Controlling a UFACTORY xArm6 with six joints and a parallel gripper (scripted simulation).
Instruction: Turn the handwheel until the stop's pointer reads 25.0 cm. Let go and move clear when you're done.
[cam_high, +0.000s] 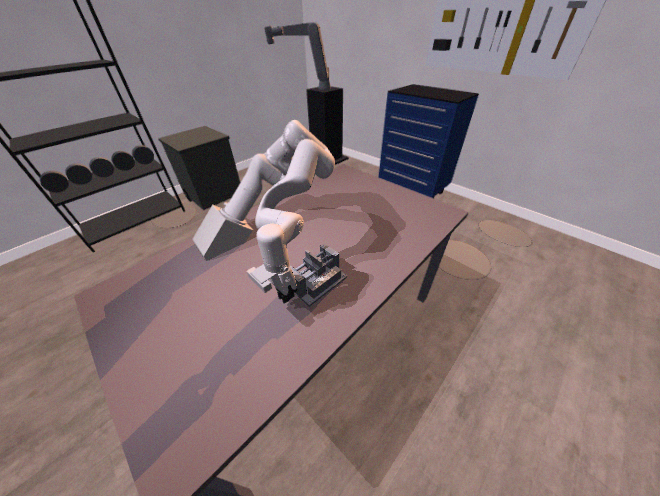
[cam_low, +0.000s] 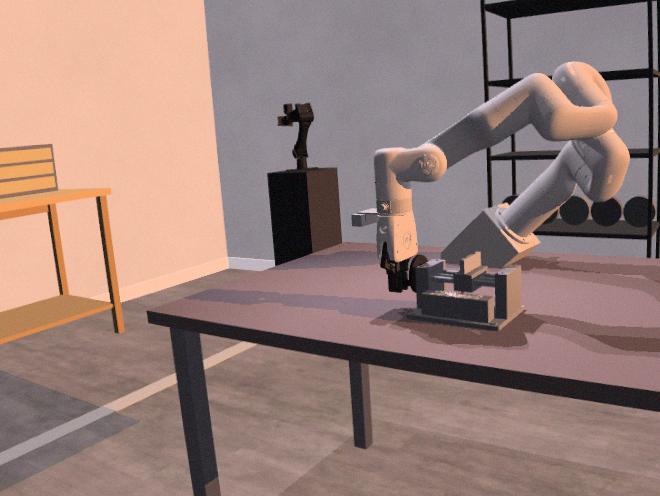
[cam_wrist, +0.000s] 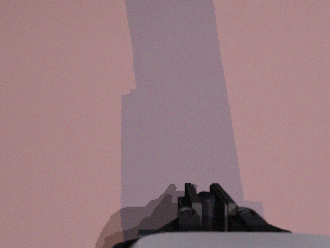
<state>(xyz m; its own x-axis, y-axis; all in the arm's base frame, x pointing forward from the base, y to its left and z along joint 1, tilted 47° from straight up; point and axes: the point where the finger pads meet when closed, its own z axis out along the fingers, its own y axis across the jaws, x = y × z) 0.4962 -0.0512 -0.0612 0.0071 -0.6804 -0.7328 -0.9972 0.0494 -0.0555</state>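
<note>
Now: hand 1 cm past the black handwheel and 2 cm to the right of it. From my hand the other things lie so: sliding stop block (1 cm behind, 16 cm to the left, 3 cm above).
</note>
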